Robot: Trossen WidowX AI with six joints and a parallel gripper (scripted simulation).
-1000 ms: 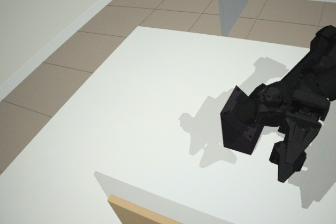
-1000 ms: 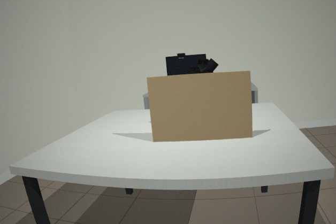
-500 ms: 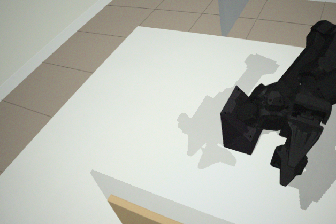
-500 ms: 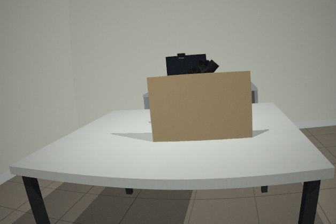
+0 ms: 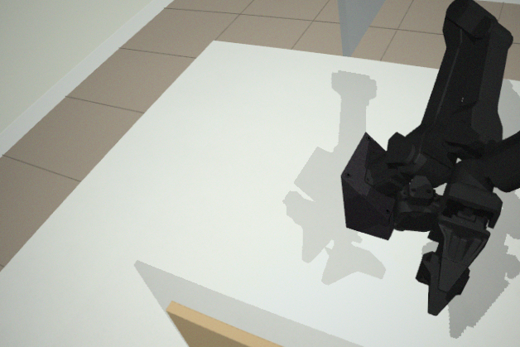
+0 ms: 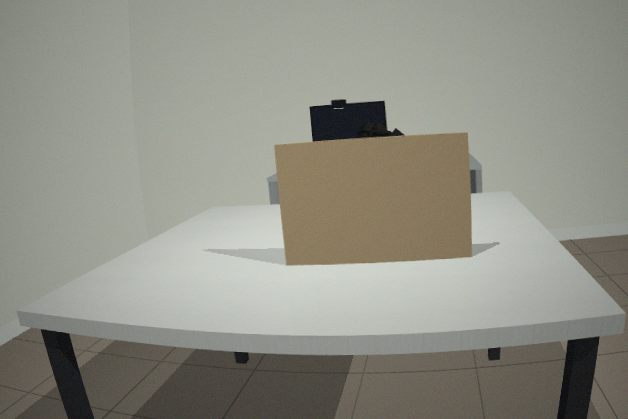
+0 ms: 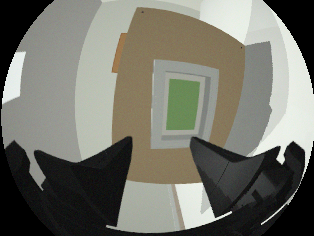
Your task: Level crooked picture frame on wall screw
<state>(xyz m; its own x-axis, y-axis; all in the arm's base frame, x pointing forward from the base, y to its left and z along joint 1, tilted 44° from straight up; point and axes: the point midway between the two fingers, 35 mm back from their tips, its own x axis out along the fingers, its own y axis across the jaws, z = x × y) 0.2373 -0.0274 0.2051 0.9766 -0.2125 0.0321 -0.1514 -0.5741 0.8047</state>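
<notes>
Now: gripper tip 13 cm short of the picture frame, 6 cm above it and 3 cm to the left of it. Round my gripper tip: tan wall board (14 cm ahead, 6 cm below, 2 cm to the right).
</notes>
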